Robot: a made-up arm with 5 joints.
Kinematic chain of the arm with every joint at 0, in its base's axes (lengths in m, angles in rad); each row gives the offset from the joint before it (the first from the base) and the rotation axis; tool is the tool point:
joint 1: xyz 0 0 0.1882 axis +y
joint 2: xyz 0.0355 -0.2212 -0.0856 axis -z
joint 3: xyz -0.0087 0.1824 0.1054 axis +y
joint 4: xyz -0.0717 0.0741 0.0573 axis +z
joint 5: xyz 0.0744 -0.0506 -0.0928 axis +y
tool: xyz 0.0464 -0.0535 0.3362
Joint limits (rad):
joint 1: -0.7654..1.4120
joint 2: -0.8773..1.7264
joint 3: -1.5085..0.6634
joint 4: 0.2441..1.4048
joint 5: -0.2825..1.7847
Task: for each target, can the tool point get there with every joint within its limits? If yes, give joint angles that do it. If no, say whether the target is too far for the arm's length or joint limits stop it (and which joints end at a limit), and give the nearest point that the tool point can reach.
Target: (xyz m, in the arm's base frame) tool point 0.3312 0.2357 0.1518
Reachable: yes | joints 1.0208 0.0907 -0.5070 0.8876 0.8652
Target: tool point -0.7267 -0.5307 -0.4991
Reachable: no: too far | nearest point -0.2185 -0.4210 -0.2700 | short by 0.568 m
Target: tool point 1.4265 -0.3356 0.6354
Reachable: no: too far | nearest point 0.6605 -0.2727 0.3953 | short by 0.805 m
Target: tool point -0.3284 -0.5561 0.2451
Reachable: no: joint limits stop it (at a limit: joint 2, joint 4, joint 5) | nearest point -0.2838 -0.3561 0.2374 | short by 0.205 m
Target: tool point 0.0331 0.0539 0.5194
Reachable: yes | joints 0.3236 -0.6131 -0.0986 0.7845 0.0837
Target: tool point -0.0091 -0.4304 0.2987
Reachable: no: joint limits stop it (at a limit: joint 1, joint 2, joint 3, joint 4) | nearest point 0.0208 -0.5172 0.4411 | short by 0.169 m
